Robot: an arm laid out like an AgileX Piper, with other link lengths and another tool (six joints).
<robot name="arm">
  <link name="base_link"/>
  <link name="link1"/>
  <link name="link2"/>
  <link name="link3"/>
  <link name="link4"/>
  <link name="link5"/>
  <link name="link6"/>
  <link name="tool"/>
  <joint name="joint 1" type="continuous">
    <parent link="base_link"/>
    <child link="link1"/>
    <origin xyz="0 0 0.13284"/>
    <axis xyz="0 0 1"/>
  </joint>
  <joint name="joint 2" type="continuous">
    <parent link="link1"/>
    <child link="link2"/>
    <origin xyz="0 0 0" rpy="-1.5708 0 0"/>
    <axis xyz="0 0 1"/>
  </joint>
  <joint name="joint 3" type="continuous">
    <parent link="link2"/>
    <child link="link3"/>
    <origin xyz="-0.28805 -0.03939 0"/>
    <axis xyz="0 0 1"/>
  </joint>
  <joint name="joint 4" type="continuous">
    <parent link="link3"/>
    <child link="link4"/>
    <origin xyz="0.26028 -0.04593 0" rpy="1.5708 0 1.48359"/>
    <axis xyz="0 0 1"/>
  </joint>
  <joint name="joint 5" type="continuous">
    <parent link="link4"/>
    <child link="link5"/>
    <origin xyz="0 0 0" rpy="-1.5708 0 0"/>
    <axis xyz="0 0 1"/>
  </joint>
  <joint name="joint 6" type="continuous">
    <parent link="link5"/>
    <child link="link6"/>
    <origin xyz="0 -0.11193 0" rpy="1.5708 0 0"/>
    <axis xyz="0 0 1"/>
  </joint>
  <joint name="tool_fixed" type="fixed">
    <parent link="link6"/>
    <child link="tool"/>
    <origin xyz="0.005 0.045 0.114" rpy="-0.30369 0 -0.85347"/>
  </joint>
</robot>
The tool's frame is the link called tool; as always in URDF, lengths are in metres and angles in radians. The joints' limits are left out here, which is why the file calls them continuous.
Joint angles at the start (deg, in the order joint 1, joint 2, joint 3, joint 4, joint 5, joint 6): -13.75 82.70 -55.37 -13.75 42.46 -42.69
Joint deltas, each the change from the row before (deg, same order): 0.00 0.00 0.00 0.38 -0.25 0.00; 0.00 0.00 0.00 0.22 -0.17 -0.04; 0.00 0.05 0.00 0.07 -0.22 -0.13; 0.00 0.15 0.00 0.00 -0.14 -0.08; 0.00 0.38 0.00 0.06 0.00 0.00; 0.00 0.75 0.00 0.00 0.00 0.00; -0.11 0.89 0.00 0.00 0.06 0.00; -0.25 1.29 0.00 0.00 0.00 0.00; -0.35 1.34 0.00 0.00 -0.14 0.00; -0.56 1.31 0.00 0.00 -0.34 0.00; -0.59 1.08 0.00 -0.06 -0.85 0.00; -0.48 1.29 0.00 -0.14 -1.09 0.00; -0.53 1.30 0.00 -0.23 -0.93 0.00; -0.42 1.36 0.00 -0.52 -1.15 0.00; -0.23 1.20 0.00 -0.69 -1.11 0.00
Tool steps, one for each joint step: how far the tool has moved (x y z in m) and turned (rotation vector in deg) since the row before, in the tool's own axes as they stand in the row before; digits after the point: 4 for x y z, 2 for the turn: -0.0011 -0.0011 -0.0003 0.26 -0.32 0.19; -0.0006 -0.0007 -0.0002 0.17 -0.17 0.07; -0.0002 -0.0008 0.0001 0.17 -0.02 -0.10; -0.0001 -0.0004 0.0007 -0.01 0.01 -0.11; -0.0007 0.0003 0.0020 -0.37 -0.11 -0.05; -0.0010 0.0007 0.0041 -0.73 -0.11 -0.15; -0.0005 0.0012 0.0050 -0.95 -0.12 -0.07; -0.0003 0.0015 0.0072 -1.30 -0.17 -0.02; 0.0002 0.0010 0.0075 -1.23 -0.17 0.07; 0.0014 0.0005 0.0075 -1.05 -0.16 0.29; 0.0021 -0.0017 0.0061 -0.32 -0.07 0.34; 0.0015 -0.0024 0.0070 -0.26 -0.03 0.15; 0.0020 -0.0015 0.0074 -0.44 0.03 0.14; 0.0021 -0.0022 0.0076 -0.26 0.24 -0.15; 0.0016 -0.0023 0.0067 -0.11 0.39 -0.42
